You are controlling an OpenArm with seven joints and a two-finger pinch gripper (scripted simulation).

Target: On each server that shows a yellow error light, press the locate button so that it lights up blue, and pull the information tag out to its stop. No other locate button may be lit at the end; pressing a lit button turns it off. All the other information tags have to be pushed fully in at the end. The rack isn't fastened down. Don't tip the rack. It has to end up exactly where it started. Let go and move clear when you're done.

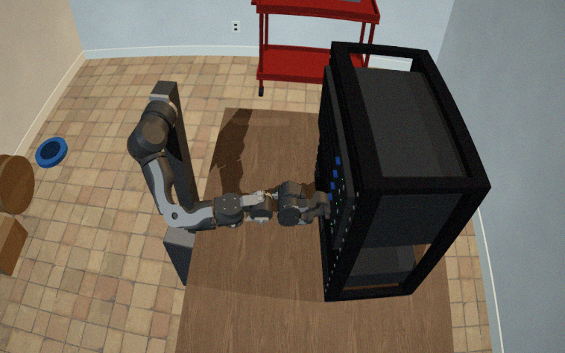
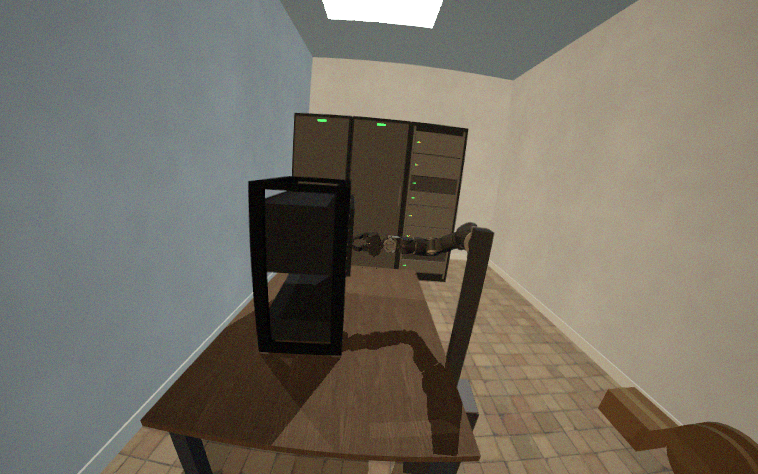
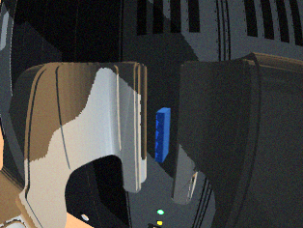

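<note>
Right now my hand is 40 mm short of the information tag and 10 mm to the right of it. From my hand the other things lie so: grey locate button: 70 mm to the right, 20 mm ahead.
</note>
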